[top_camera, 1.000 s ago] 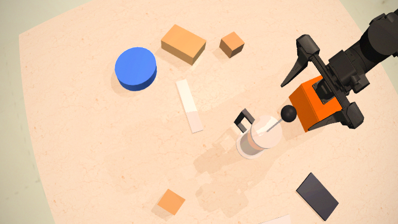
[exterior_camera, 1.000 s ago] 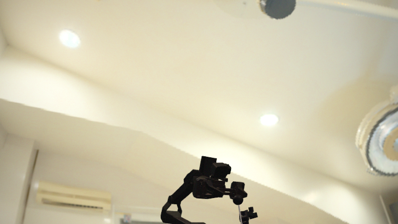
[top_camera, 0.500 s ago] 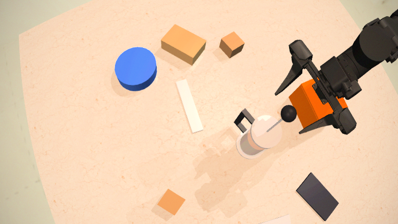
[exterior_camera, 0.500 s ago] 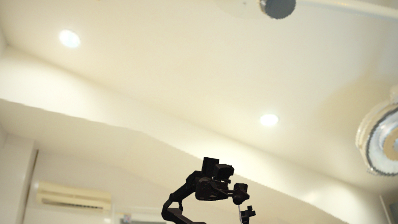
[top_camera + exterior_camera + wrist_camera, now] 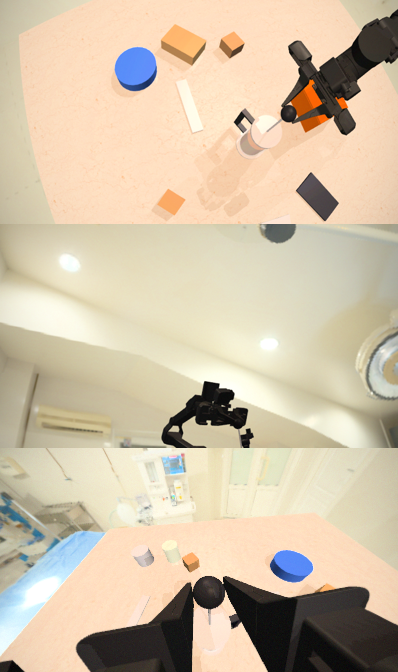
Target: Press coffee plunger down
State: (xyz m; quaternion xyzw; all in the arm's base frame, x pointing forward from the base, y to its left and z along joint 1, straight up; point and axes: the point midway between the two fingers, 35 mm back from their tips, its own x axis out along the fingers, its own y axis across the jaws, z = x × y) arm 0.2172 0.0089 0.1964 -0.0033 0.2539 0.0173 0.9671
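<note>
Right now the coffee press is 2 cm to the right of my gripper tip and 15 cm below it. From my gripper tip the other things lie so: tan box (2 cm ahead, 34 cm to the right, 26 cm below); dark slab (11 cm behind, 25 cm to the left, 28 cm below); blue disc (17 cm ahead, 33 cm to the right, 26 cm below).
</note>
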